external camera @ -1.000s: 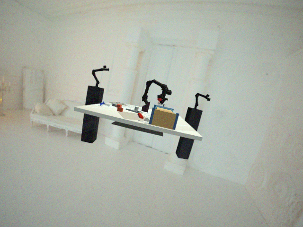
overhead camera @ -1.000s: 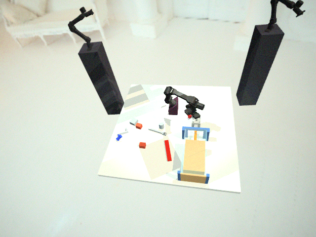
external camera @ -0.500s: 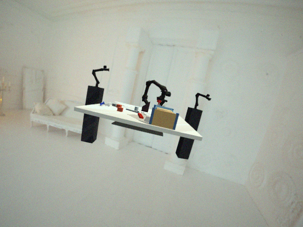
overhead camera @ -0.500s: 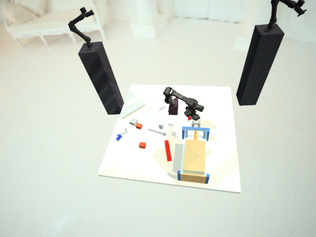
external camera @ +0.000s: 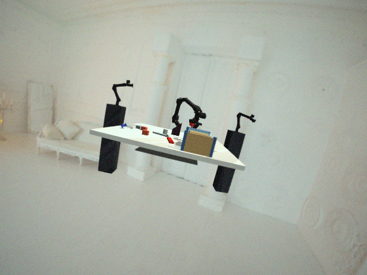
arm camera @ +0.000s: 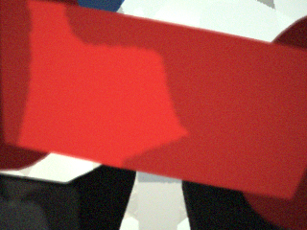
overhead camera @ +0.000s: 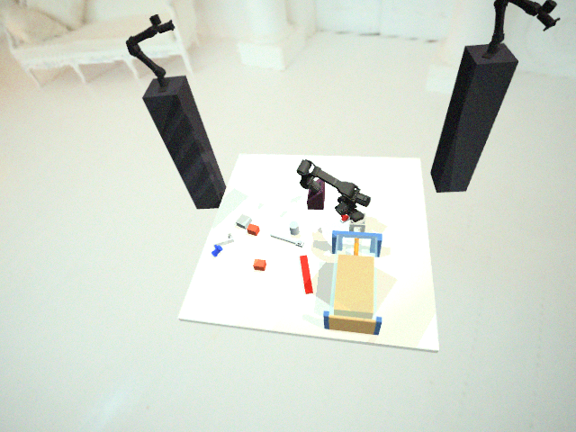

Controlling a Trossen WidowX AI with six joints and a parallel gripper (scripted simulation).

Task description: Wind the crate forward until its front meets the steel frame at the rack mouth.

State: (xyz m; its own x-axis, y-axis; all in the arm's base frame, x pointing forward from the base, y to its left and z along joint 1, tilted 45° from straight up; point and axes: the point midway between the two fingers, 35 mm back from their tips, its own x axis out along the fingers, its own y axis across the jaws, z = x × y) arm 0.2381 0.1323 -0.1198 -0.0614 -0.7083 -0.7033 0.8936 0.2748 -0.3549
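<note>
The red grip lies 5 cm above my gripper tip, 4 cm to the right of it and 2 cm ahead of it. Also, from my gripper tip: hand winch (10 cm below, 4 cm to the left, 4 cm behind); then blue steel frame (13 cm ahead, 3 cm to the left, 2 cm below); then red-knobbed winch handle (2 cm above, 1 cm to the right).
</note>
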